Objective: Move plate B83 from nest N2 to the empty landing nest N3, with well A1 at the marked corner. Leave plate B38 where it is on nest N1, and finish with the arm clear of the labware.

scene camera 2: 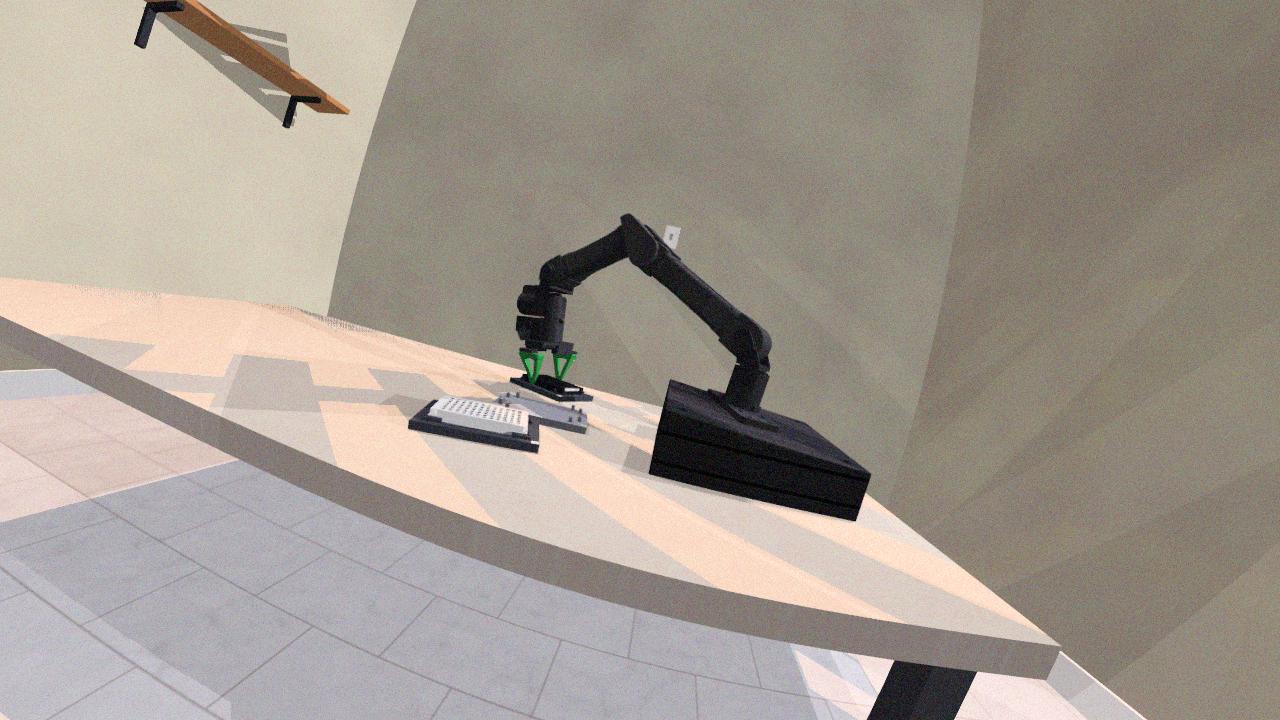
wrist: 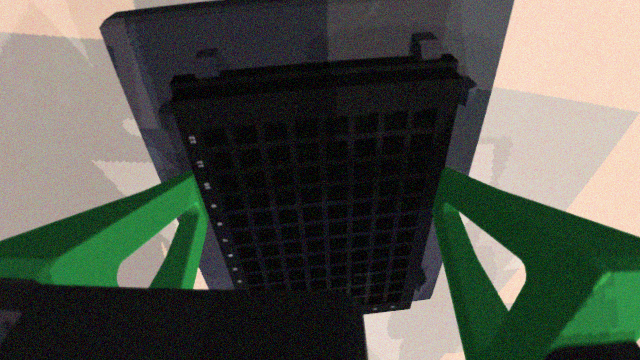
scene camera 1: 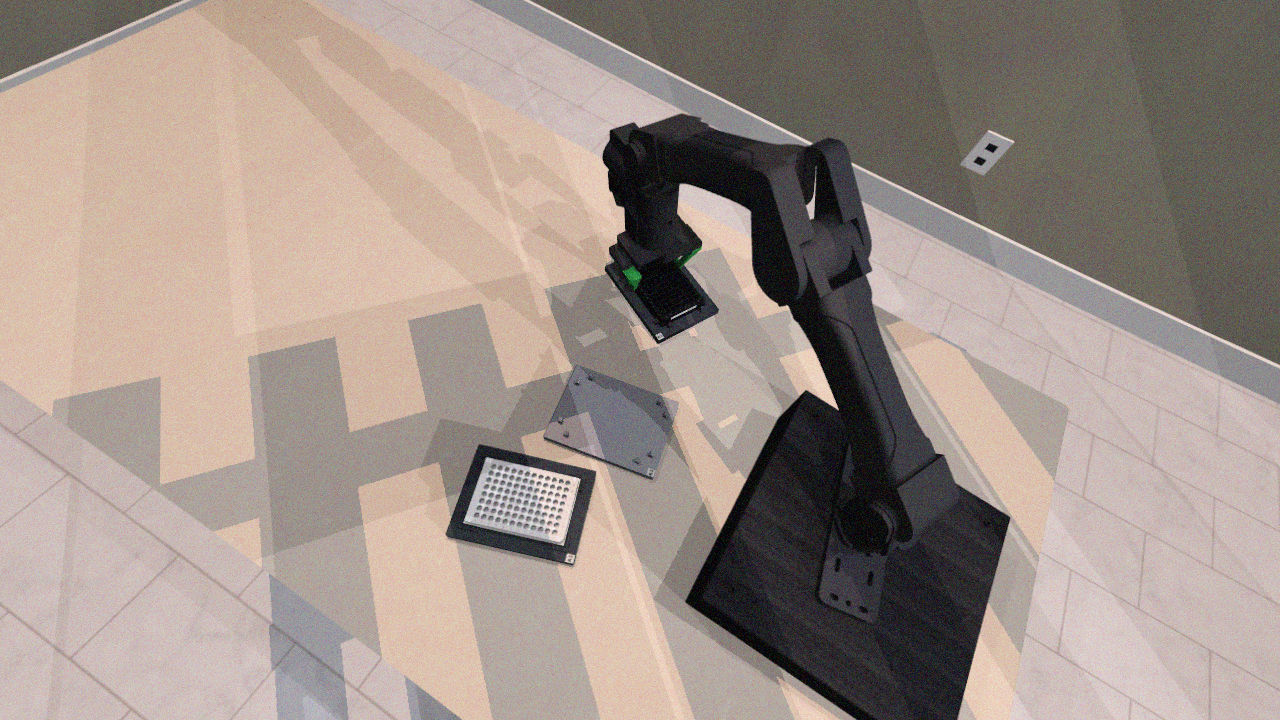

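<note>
My gripper [scene camera 1: 662, 272] [scene camera 2: 547, 379] [wrist: 320, 180] is shut on a black well plate [scene camera 1: 673, 295] [scene camera 2: 559, 387] [wrist: 320, 150]; its green fingers touch the plate's two long sides. The plate is level, in or barely above a dark nest [scene camera 1: 637, 308] [scene camera 2: 582, 396] [wrist: 270, 30]; I cannot tell whether it is fully seated. Numbers run down its left side in the wrist view. A grey nest [scene camera 1: 617, 420] [scene camera 2: 547, 413] with small posts is empty. A white well plate [scene camera 1: 523, 499] [scene camera 2: 478, 413] sits on a black nest [scene camera 1: 581, 519] [scene camera 2: 474, 438]. Plate and nest names are not readable.
The arm's black base block [scene camera 1: 760, 555] [scene camera 2: 751, 465] stands on the table [scene camera 1: 313, 205] [scene camera 2: 501, 501], on the right of the nests. The empty grey nest lies between the other two. A wooden shelf [scene camera 2: 250, 55] hangs on the wall in scene camera 2.
</note>
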